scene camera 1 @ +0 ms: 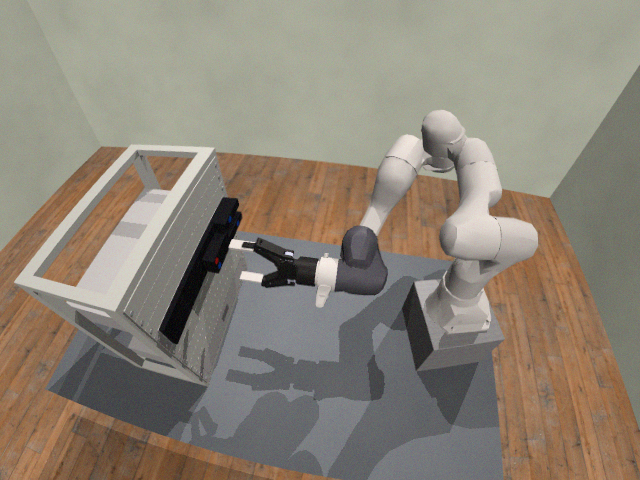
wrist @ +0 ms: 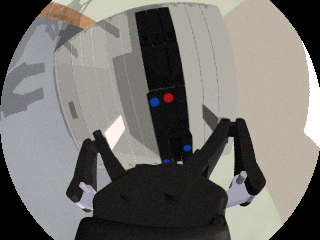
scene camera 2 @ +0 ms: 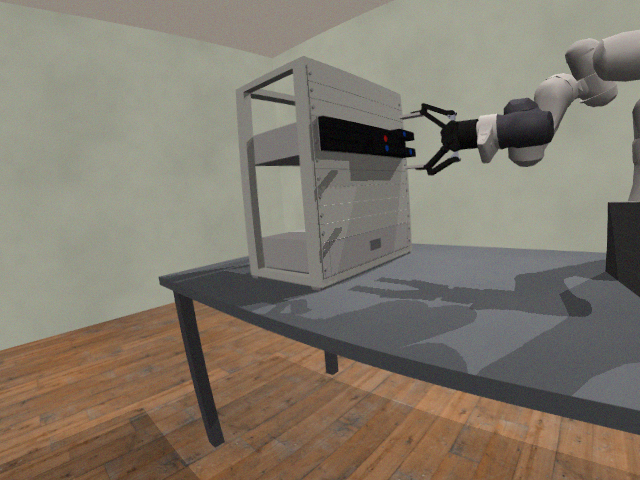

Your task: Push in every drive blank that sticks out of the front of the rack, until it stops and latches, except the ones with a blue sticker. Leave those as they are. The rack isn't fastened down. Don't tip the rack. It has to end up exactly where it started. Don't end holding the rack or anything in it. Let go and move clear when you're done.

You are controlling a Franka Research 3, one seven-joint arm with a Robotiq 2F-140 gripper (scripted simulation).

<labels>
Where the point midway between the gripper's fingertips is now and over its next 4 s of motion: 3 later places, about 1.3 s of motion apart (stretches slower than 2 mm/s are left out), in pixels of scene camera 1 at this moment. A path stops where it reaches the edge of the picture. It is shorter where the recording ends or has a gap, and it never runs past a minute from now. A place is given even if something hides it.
My gripper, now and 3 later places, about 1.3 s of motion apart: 236, 261; 250, 216; 245, 213; 239, 243
</labels>
